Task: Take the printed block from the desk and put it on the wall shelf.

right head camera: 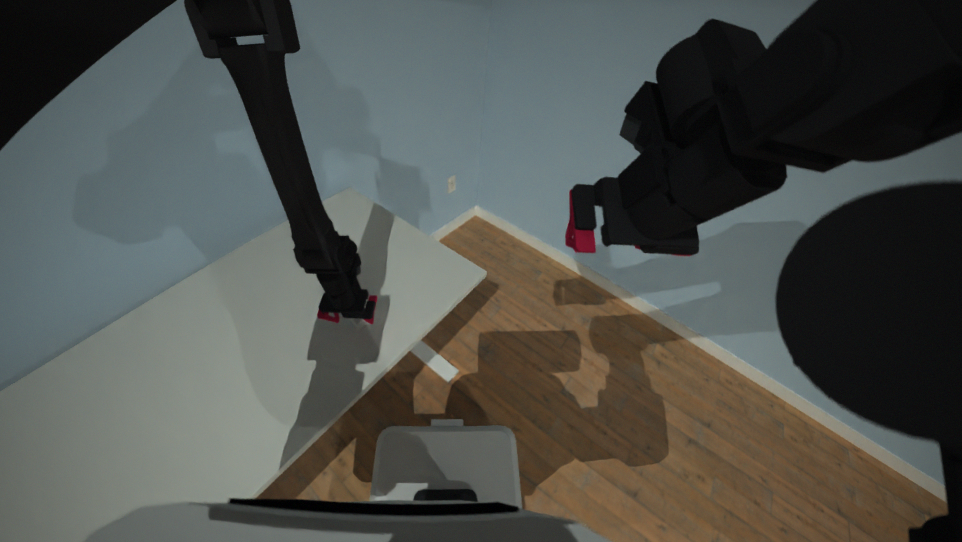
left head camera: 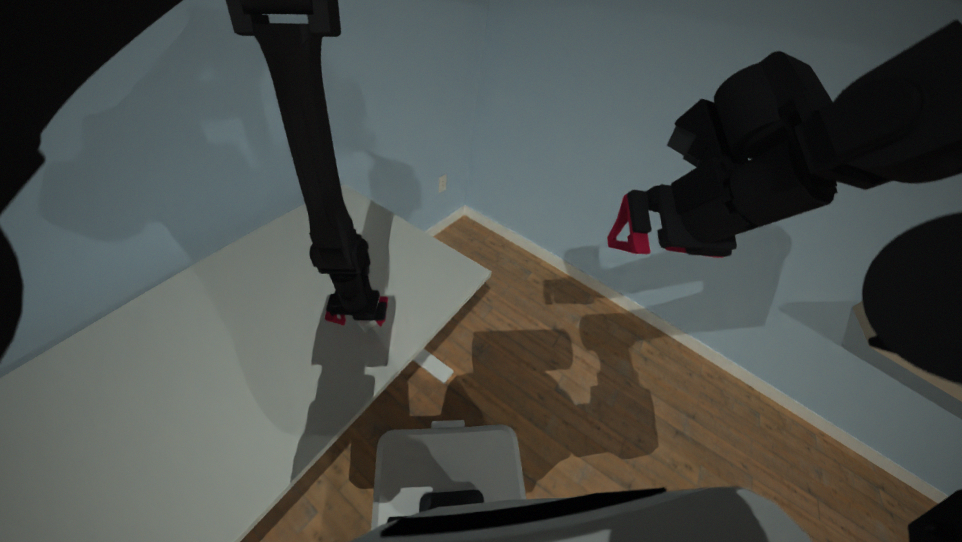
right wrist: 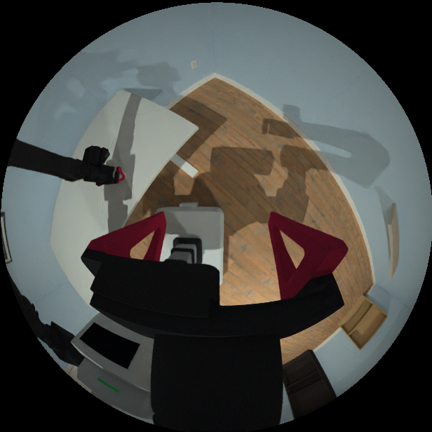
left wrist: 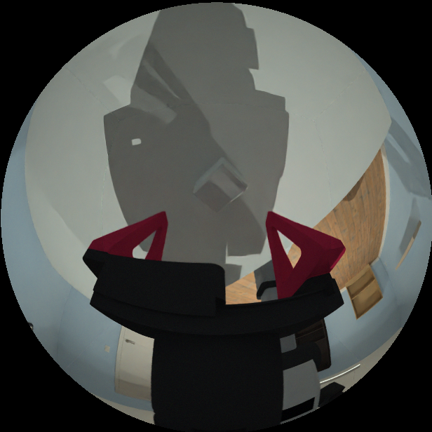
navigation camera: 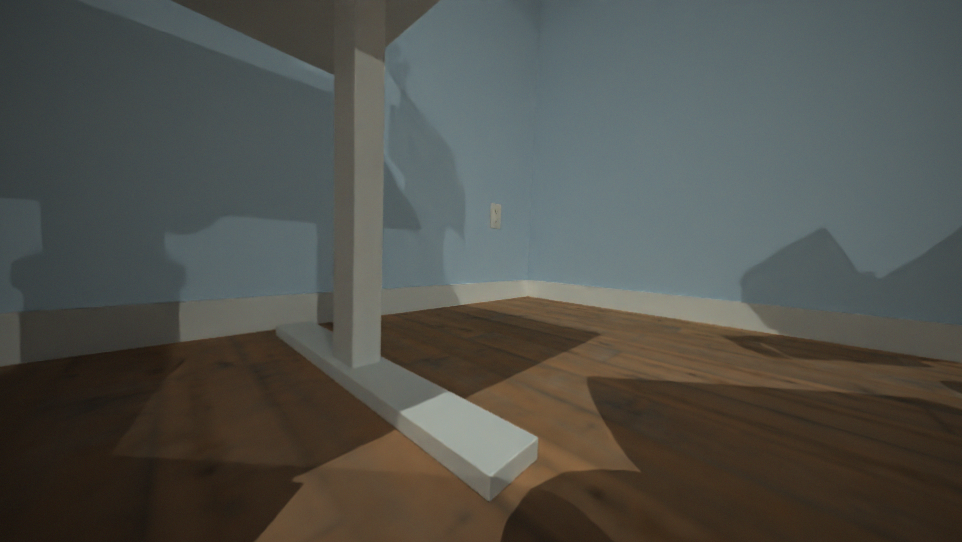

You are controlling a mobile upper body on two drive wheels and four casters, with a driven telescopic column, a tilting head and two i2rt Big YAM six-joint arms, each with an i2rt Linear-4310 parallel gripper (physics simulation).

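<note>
The printed block (left wrist: pixel 220 186), a small grey-white cube, sits on the white desk (left head camera: pixel 134 403) (right head camera: pixel 100 424) (left wrist: pixel 330 90) in the left wrist view, in the gripper's shadow and turned diagonally to the fingers. In the head views it is hard to make out beneath the gripper. My left gripper (left head camera: pixel 359 322) (right head camera: pixel 350 320) (left wrist: pixel 216 216) is open, points down over the desk and holds nothing; the block shows just beyond and between its fingertips. My right gripper (left head camera: pixel 663 251) (right head camera: pixel 620 253) (right wrist: pixel 216 217) is open and empty, in the air right of the desk. The wall shelf (left wrist: pixel 410 242) (right wrist: pixel 394 240) is a pale wooden board.
The desk's leg (navigation camera: pixel 356 201) and foot (navigation camera: pixel 471 437) stand on the wood floor. My wheeled base (left head camera: pixel 447 457) (right head camera: pixel 444 457) is beside the desk. A wooden compartment unit (left wrist: pixel 364 291) (right wrist: pixel 362 322) and a dark unit (right wrist: pixel 310 385) stand farther off. Walls meet in a corner behind.
</note>
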